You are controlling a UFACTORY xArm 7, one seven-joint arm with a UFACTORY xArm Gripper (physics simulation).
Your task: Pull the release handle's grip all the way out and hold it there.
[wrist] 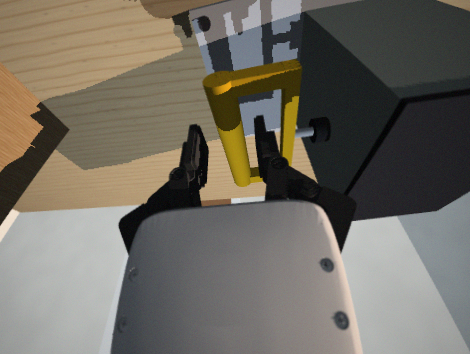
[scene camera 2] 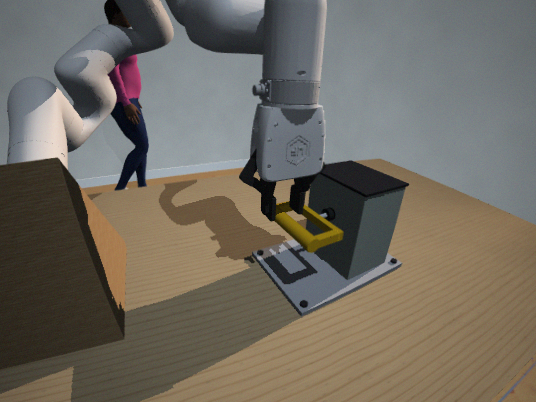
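The yellow release handle [scene camera 2: 297,231] [wrist: 234,145] is a rectangular loop with a round grip bar on the side away from the grey housing [scene camera 2: 382,225] [wrist: 350,100]. A short length of metal rod [wrist: 304,132] shows between the loop and the housing's black collar [scene camera 2: 328,213] [wrist: 320,130]. My gripper [scene camera 2: 284,210] [wrist: 229,133] is about half open, pointing down at the far end of the handle in the scene view. One finger is over the loop's opening, the other outside the grip bar. The bar lies between their lines, not clamped. Exact fingertip depth is hard to tell.
The housing stands on a light metal baseplate [scene camera 2: 325,295] [wrist: 245,50] with dark bolts at its corners. A large wooden block [scene camera 2: 50,250] stands at the left of the scene view. A person in a pink top [scene camera 2: 130,80] stands behind the table.
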